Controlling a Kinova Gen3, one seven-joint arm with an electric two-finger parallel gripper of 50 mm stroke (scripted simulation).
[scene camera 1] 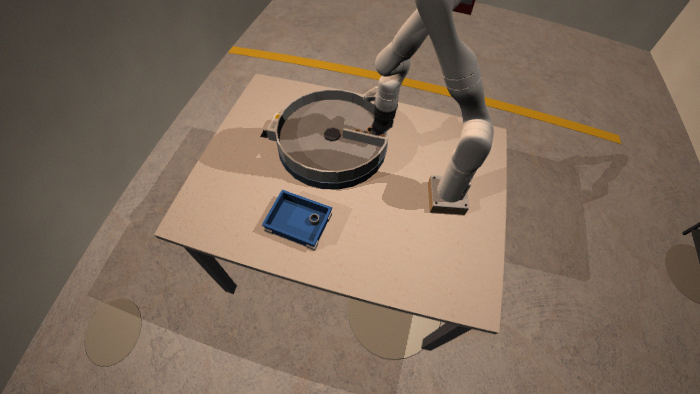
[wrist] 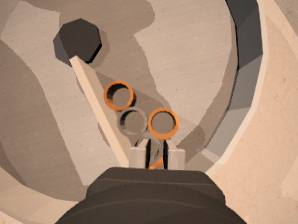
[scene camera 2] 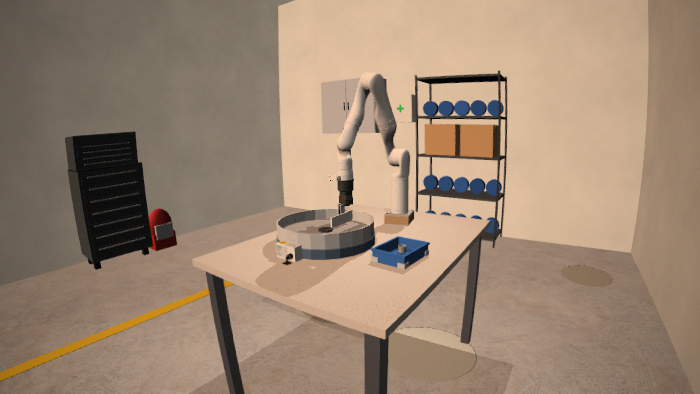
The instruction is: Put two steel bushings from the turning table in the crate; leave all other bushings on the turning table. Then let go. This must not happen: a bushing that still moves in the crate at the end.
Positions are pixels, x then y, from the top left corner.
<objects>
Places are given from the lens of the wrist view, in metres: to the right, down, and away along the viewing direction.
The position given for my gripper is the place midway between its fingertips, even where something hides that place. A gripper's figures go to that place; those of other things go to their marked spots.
my gripper (wrist: 157, 149): 0.01, 0.04, 0.18
round grey turning table (wrist: 187, 63): 0.04, -0.06, 0.20
</objects>
